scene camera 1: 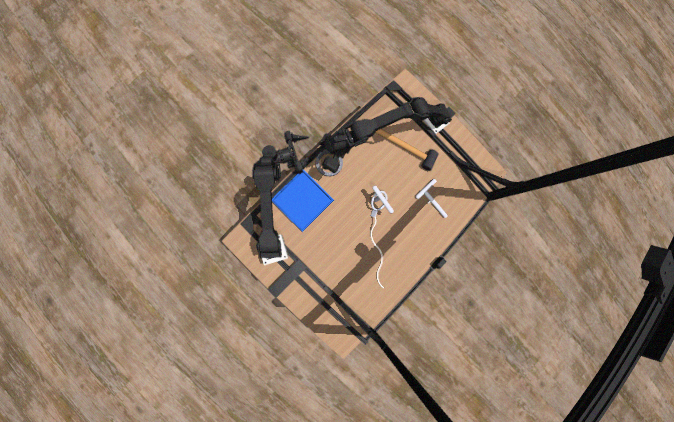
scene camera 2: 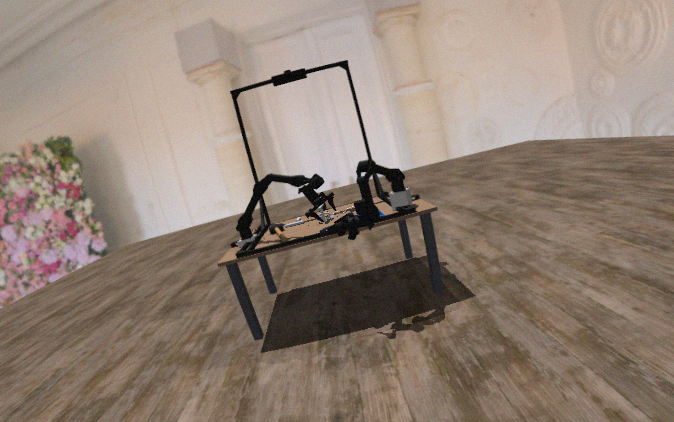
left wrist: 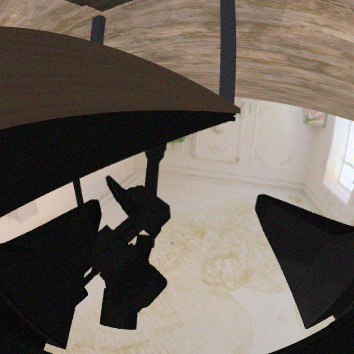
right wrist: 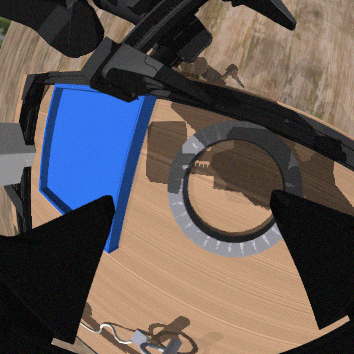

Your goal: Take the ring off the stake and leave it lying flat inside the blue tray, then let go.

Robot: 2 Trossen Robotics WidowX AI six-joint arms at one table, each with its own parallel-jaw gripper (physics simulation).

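Pixels of known places: left gripper, fingertip midpoint: [scene camera 1: 312,146] [scene camera 2: 331,226] [left wrist: 180,205] [right wrist: 258,59]; right gripper, fingertip midpoint: [scene camera 2: 330,216] [left wrist: 69,209] [right wrist: 193,201]; left arm's base at its link origin: [scene camera 1: 272,249] [scene camera 2: 399,190]; right arm's base at its link origin: [scene camera 1: 436,120] [scene camera 2: 247,237].
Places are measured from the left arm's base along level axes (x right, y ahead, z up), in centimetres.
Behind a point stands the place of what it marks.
A grey ring [scene camera 1: 330,175] @(y 32.3, x -24.0, z -8.7 cm) [right wrist: 235,248] @(y 37.8, x -26.9, z -8.6 cm) lies flat on the table, outside the blue tray [scene camera 1: 302,200] @(y 17.5, x -16.9, z -9.6 cm) [right wrist: 90,145] @(y 18.4, x -19.7, z -9.5 cm) and off its top corner in scene camera 1. The tray's visible floor is bare. My right gripper [scene camera 1: 331,164] @(y 32.1, x -29.2, z -2.4 cm) [scene camera 2: 322,209] @(y 32.1, x -29.2, z -2.4 cm) [right wrist: 193,201] @(y 32.1, x -29.2, z -2.4 cm) is open and empty, pointing down above the ring. In the right wrist view its right fingertip overlaps the ring's edge. My left gripper [scene camera 1: 305,153] @(y 28.0, x -38.0, z -5.3 cm) [left wrist: 180,205] @(y 28.0, x -38.0, z -5.3 cm) is open and empty beyond the table edge, near the tray. White T-shaped pieces [scene camera 1: 438,206] @(y 76.1, x 3.0, z -8.1 cm) [scene camera 1: 388,204] @(y 50.7, x -4.2, z 0.6 cm) are on the table; I cannot tell which is the stake.
A small white loop [scene camera 1: 372,205] @(y 45.5, x -6.0, z -5.6 cm) with a wavy white cable [scene camera 1: 382,260] @(y 43.6, x 18.3, z -9.6 cm) lies mid-table. A hammer [scene camera 1: 405,145] @(y 69.4, x -28.2, z -6.8 cm) with a wooden handle lies near the right arm. Black frame rails [scene camera 1: 410,385] @(y 28.4, x 45.9, z 50.1 cm) rise from the table. The two arms stand close together near the tray's top corner.
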